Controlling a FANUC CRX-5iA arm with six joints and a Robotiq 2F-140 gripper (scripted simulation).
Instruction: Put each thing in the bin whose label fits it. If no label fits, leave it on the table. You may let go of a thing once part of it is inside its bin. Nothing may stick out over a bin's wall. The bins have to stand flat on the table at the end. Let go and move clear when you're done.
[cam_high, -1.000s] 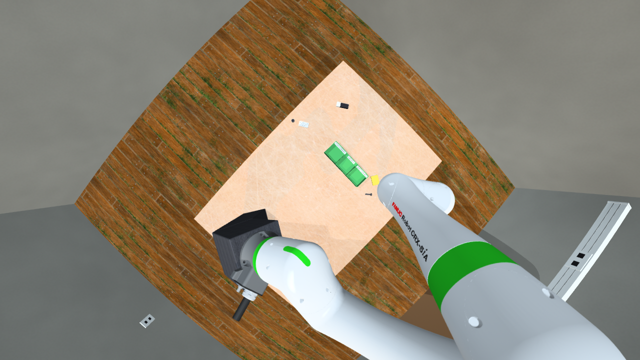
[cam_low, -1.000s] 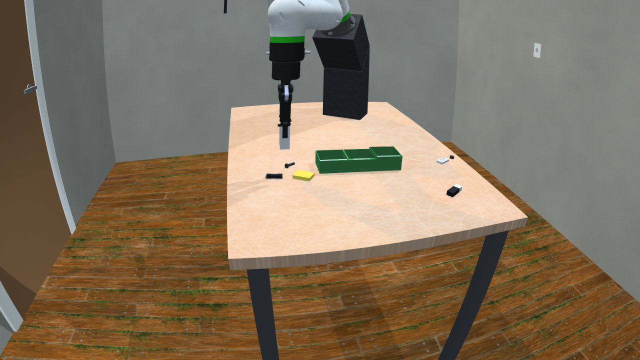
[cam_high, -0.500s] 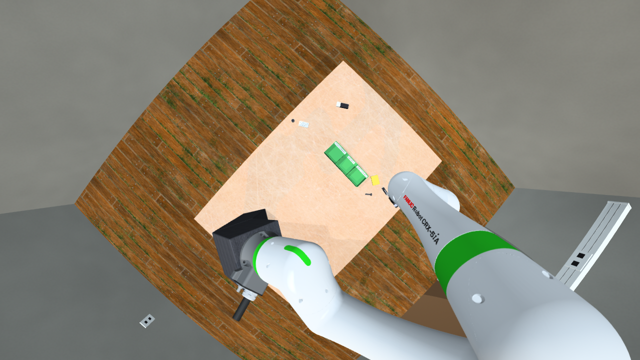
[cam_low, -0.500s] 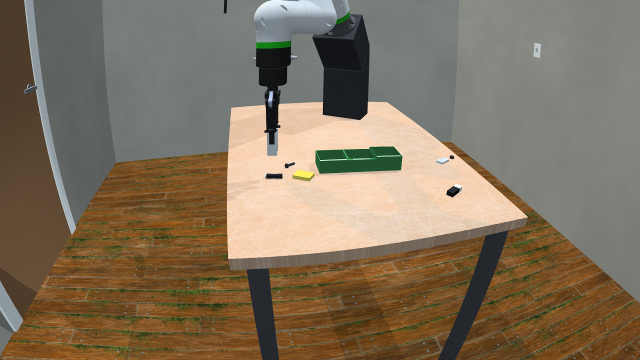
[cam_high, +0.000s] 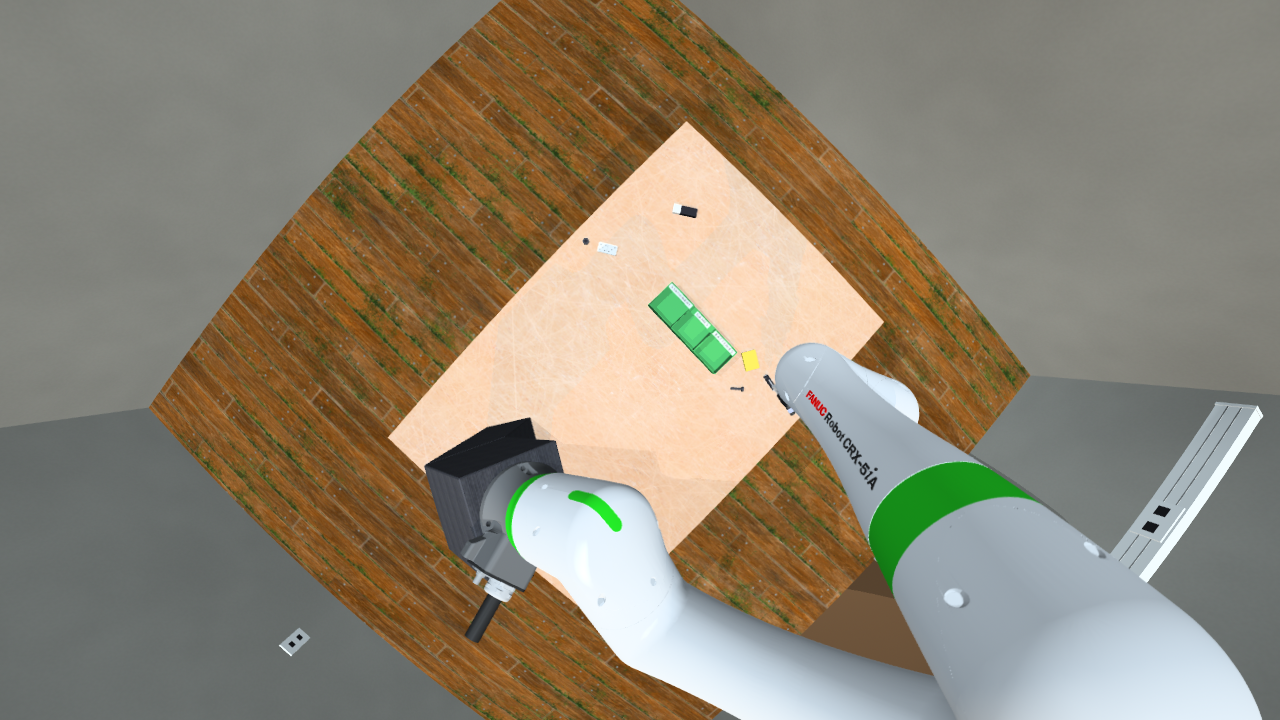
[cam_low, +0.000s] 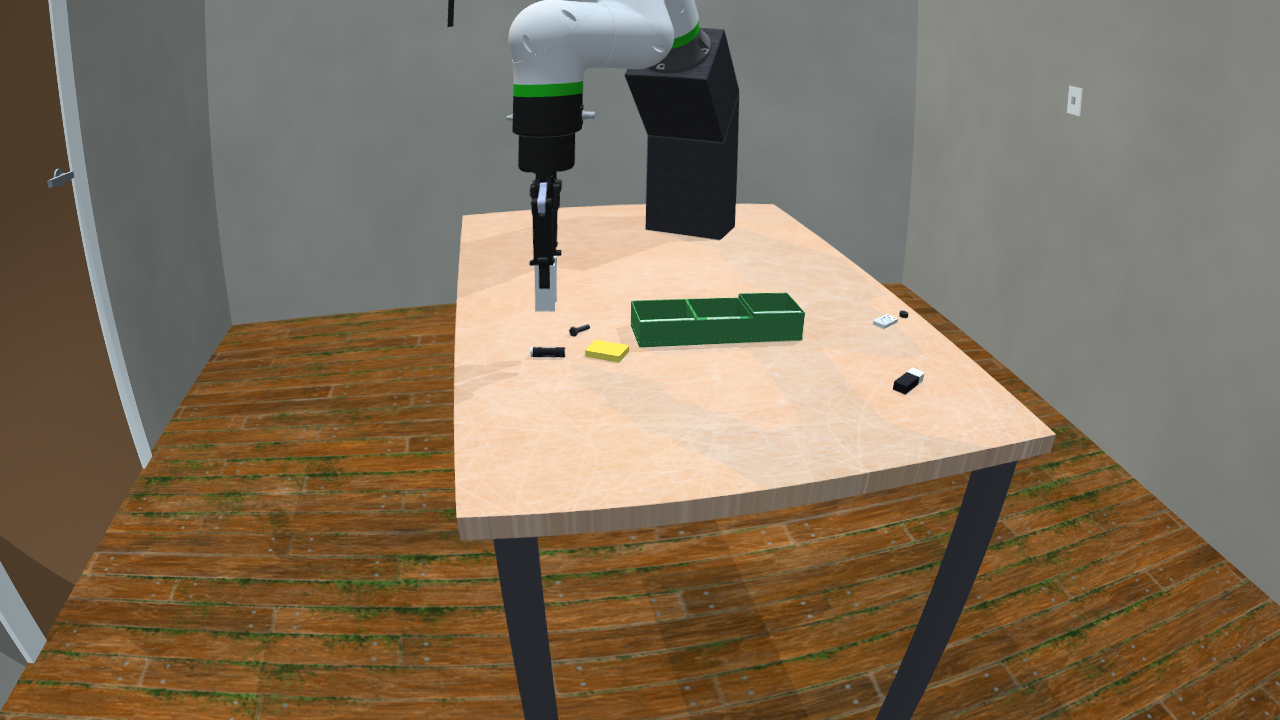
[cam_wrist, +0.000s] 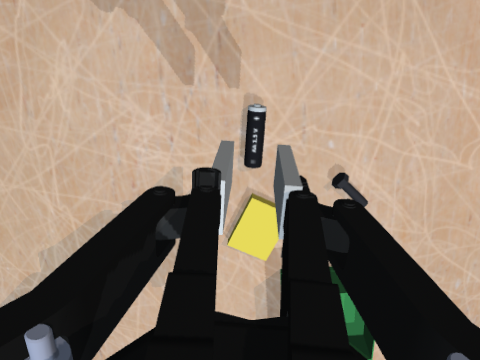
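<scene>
Right now the black battery is 10 cm below my hand. Also, from my hand: black bolt 6 cm behind, 7 cm to the left, 10 cm below; yellow pad 2 cm ahead, 8 cm to the left, 10 cm below; green three-part bin 1 cm ahead, 26 cm to the left, 9 cm below.
</scene>
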